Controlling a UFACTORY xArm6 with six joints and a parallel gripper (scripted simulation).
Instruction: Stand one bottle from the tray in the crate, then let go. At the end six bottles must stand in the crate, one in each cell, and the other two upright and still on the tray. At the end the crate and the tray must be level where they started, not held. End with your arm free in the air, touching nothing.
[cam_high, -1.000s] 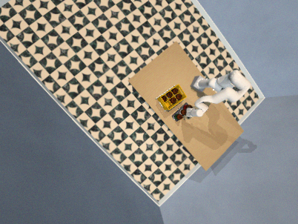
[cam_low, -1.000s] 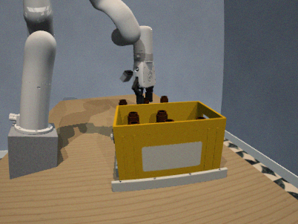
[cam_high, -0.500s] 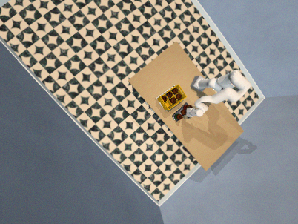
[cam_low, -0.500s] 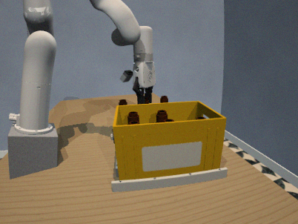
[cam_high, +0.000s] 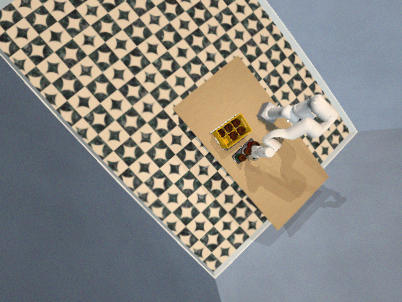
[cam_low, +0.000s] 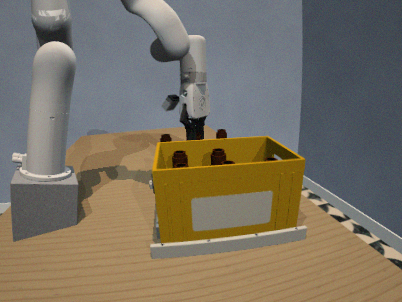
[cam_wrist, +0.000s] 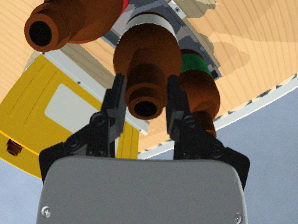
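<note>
My gripper is now 14 cm above the grey tray. From my hand the other things lie so: yellow crate: 1 cm ahead, 25 cm to the right, 7 cm below.
</note>
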